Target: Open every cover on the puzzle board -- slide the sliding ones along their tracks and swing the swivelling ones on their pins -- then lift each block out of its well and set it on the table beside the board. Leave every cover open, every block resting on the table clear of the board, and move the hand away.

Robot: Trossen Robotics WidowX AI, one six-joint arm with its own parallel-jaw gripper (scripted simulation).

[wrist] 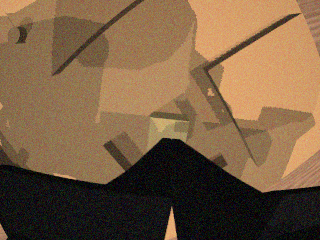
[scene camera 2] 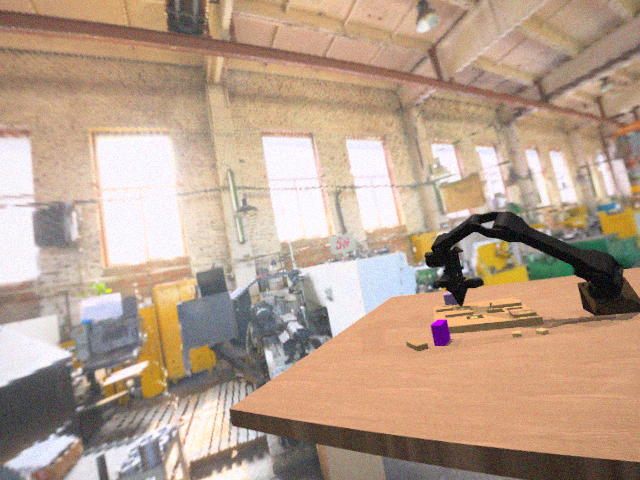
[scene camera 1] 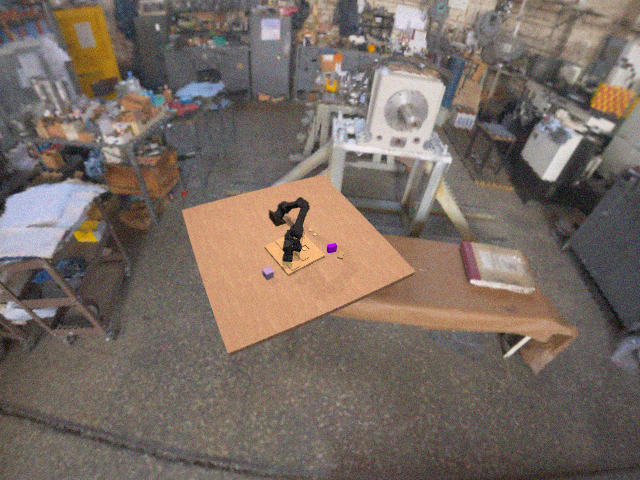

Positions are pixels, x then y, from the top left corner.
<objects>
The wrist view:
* gripper: 169, 147
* puzzle board: 91, 122
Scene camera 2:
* gripper: 461, 306
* puzzle board: 489, 318
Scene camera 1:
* puzzle board: 314, 253
</objects>
